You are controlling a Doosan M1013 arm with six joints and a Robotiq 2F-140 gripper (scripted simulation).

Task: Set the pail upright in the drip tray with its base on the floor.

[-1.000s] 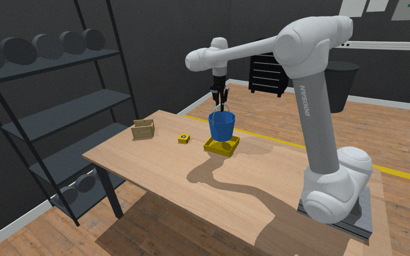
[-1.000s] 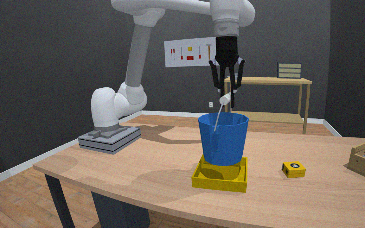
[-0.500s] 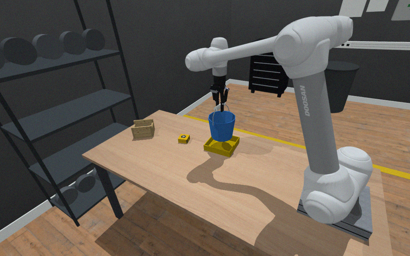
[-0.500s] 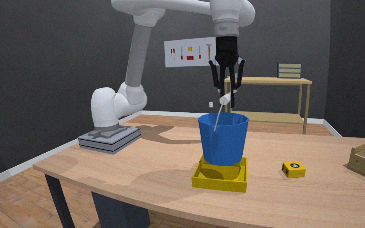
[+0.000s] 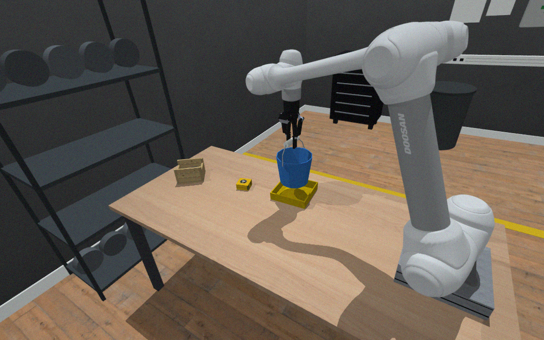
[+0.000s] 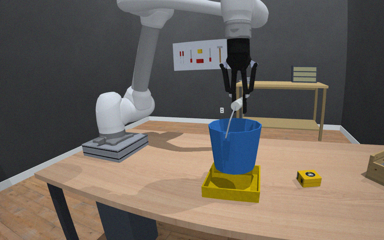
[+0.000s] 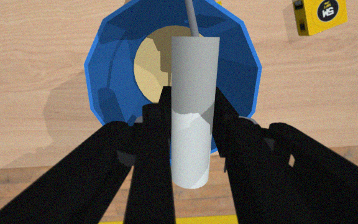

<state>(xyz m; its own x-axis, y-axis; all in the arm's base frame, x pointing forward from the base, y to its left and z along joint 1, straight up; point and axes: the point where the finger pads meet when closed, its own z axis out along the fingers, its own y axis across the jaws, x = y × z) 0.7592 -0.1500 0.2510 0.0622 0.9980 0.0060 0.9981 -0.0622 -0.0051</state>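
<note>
The blue pail lies 10 mm behind my hand and 100 mm below it. Also, from my hand: yellow drip tray: 20 mm behind, 310 mm below.
</note>
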